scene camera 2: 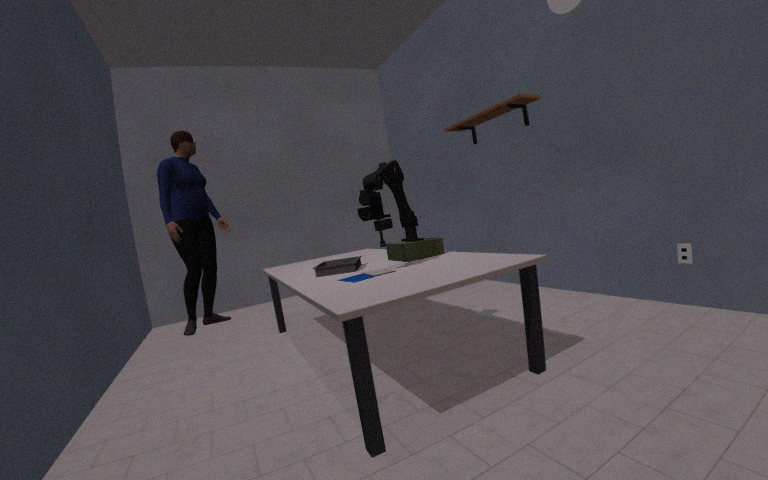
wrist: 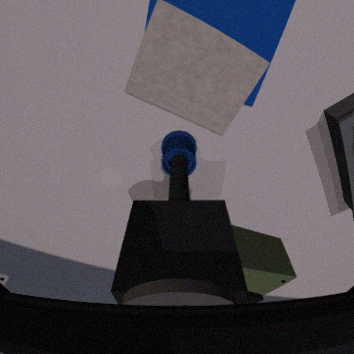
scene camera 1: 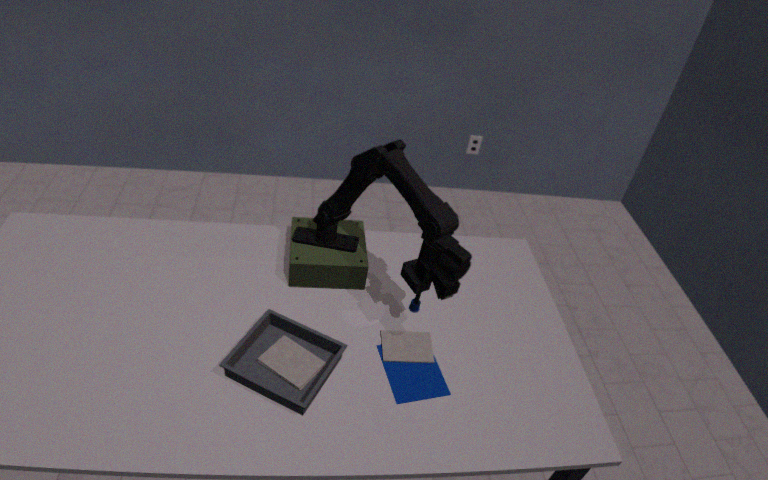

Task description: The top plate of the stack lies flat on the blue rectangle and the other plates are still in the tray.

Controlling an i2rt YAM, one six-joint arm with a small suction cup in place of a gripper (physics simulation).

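Places are measured from the arm's base along level axes (x ahead, y left, z up), in millimetres.
Pixels of known places: hand at its tool point: (scene camera 2: 383, 246) (wrist: 178, 146) (scene camera 1: 413, 308); arm's base at its link origin: (scene camera 2: 412, 240) (scene camera 1: 325, 240).
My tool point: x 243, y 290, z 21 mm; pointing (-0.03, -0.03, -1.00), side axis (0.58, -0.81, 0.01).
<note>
For each thing: its top centre in the pictures, then the offset to it from my tool point. "pt": a spot on its surface instead. Level surfaces: height alone.
- thin beige plate at its top centre: (wrist: 195, 74) (scene camera 1: 407, 346) (scene camera 2: 378, 271) dx +43, dy +4, dz -110 mm
- blue rectangle at a spot on its surface: (wrist: 235, 20) pt dx +116, dy +4, dz -114 mm
- grey tray at its top centre: (scene camera 1: 285, 354) (scene camera 2: 338, 261) dx +183, dy -312, dz -65 mm
- white table at its surface level: dz -115 mm
A thin beige plate (scene camera 1: 406, 346) (scene camera 2: 381, 272) (wrist: 197, 67) rests, seemingly flat, partly on the blue rectangle (scene camera 1: 417, 382) (scene camera 2: 355, 277) (wrist: 235, 20). It covers the end nearer the arm's base, is turned relative to the rectangle and overhangs its edge onto the table. Another beige plate (scene camera 1: 291, 362) lies in the grey tray (scene camera 1: 263, 390) (scene camera 2: 338, 268) (wrist: 339, 160); I cannot tell how many are stacked there. My suction cup (scene camera 1: 415, 305) (scene camera 2: 382, 243) (wrist: 179, 150) is open, with nothing on it. It hangs above the table, apart from the plate, towards the base side.
The green base block (scene camera 1: 328, 275) (scene camera 2: 416, 249) (wrist: 262, 250) carries the arm at the back of the white table (scene camera 1: 141, 339) (scene camera 2: 453, 271). The tray stands left of the blue rectangle in scene camera 1. A person (scene camera 2: 186, 192) stands beyond the table, and a shelf (scene camera 2: 492, 113) hangs on the wall.
</note>
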